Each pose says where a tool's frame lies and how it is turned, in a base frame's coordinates. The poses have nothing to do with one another.
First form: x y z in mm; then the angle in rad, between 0 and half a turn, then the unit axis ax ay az.
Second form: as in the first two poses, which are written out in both.
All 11 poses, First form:
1: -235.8, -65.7, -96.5, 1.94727, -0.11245, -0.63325, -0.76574
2: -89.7, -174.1, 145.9, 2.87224, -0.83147, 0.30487, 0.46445
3: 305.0, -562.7, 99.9, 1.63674, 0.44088, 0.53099, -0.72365
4: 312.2, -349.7, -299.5, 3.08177, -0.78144, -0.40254, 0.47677
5: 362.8, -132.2, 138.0, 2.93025, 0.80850, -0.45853, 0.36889
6: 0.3, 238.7, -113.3, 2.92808, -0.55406, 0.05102, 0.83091
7: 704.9, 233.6, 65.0, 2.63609, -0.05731, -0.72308, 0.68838
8: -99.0, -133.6, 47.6, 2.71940, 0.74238, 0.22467, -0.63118
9: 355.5, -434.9, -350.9, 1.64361, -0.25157, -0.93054, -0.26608
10: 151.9, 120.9, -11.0, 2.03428, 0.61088, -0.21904, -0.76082
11: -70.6, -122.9, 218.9, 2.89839, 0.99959, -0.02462, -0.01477
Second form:
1:
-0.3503, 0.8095, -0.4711, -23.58
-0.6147, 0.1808, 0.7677, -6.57
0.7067, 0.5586, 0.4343, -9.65
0, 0, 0, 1

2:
0.3938, -0.6214, -0.6773, -8.97
-0.3742, -0.7814, 0.4993, -17.41
-0.8396, 0.0568, -0.5403, 14.59
0, 0, 0, 1

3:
0.1413, 0.9716, 0.1898, 30.50
-0.4725, 0.2346, -0.8495, -56.27
-0.8699, 0.0303, 0.4923, 9.99
0, 0, 0, 1

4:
0.2220, 0.6001, -0.7685, 31.22
0.6571, -0.6744, -0.3368, -34.97
-0.7204, -0.4302, -0.5440, -29.95
0, 0, 0, 1

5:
0.3150, -0.8106, 0.4937, 36.28
-0.6558, -0.5619, -0.5041, -13.22
0.6860, -0.1649, -0.7086, 13.80
0, 0, 0, 1

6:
-0.3703, -0.2320, -0.8995, 0.03
0.1202, -0.9721, 0.2012, 23.87
-0.9211, -0.0336, 0.3879, -11.33
0, 0, 0, 1

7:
-0.8688, -0.2556, -0.4241, 70.49
0.4110, 0.1054, -0.9055, 23.36
0.2762, -0.9610, 0.0135, 6.50
0, 0, 0, 1

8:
0.1417, 0.5776, -0.8040, -9.90
0.0603, -0.8157, -0.5754, -13.36
-0.9881, 0.0330, -0.1504, 4.76
0, 0, 0, 1

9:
-0.0049, 0.5165, -0.8563, 35.55
-0.0142, 0.8562, 0.5165, -43.49
0.9999, 0.0147, 0.0032, -35.09
0, 0, 0, 1

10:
0.0929, 0.4869, -0.8685, 15.19
-0.8742, -0.3776, -0.3053, 12.09
-0.4766, 0.7876, 0.3906, -1.10
0, 0, 0, 1

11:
0.9984, -0.0449, -0.0350, -7.06
-0.0521, -0.9694, -0.2400, -12.29
-0.0232, 0.2414, -0.9701, 21.89
0, 0, 0, 1

